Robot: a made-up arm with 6 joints. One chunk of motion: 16 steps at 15 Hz.
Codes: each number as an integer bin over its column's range. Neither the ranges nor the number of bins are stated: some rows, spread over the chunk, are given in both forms.
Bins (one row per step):
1: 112 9 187 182 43 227
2: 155 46 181 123 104 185
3: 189 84 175 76 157 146
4: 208 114 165 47 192 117
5: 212 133 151 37 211 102
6: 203 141 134 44 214 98
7: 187 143 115 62 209 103
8: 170 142 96 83 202 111
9: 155 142 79 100 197 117
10: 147 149 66 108 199 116
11: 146 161 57 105 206 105
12: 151 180 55 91 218 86
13: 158 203 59 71 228 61
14: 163 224 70 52 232 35
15: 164 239 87 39 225 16
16: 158 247 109 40 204 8
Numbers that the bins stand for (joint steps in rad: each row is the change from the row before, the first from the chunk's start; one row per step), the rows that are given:
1: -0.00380 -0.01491 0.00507 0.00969 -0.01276 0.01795
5: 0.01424 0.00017 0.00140 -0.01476 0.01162 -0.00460
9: 0.00396 0.00126 -0.00595 -0.00414 0.00958 -0.00189
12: 0.00324 0.00588 -0.00839 -0.00565 0.01263 -0.00749
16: 0.00450 0.01403 -0.00289 -0.01425 0.01060 -0.02156
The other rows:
2: 0.00396 -0.01041 0.00445 -0.00026 -0.00391 0.01037
3: 0.01009 -0.00579 0.00384 -0.00818 0.00378 0.00334
4: 0.01352 -0.00214 0.00282 -0.01307 0.00886 -0.00189
6: 0.01262 0.00114 -0.00034 -0.01358 0.01205 -0.00532
7: 0.00973 0.00138 -0.00227 -0.01055 0.01133 -0.00442
8: 0.00667 0.00126 -0.00421 -0.00700 0.01031 -0.00298
10: 0.00252 0.00211 -0.00727 -0.00279 0.00987 -0.00207
11: 0.00234 0.00357 -0.00819 -0.00329 0.01089 -0.00406
13: 0.00450 0.00868 -0.00798 -0.00903 0.01408 -0.01200
14: 0.00540 0.01123 -0.00686 -0.01223 0.01466 -0.01669
15: 0.00558 0.01305 -0.00513 -0.01442 0.01365 -0.02011

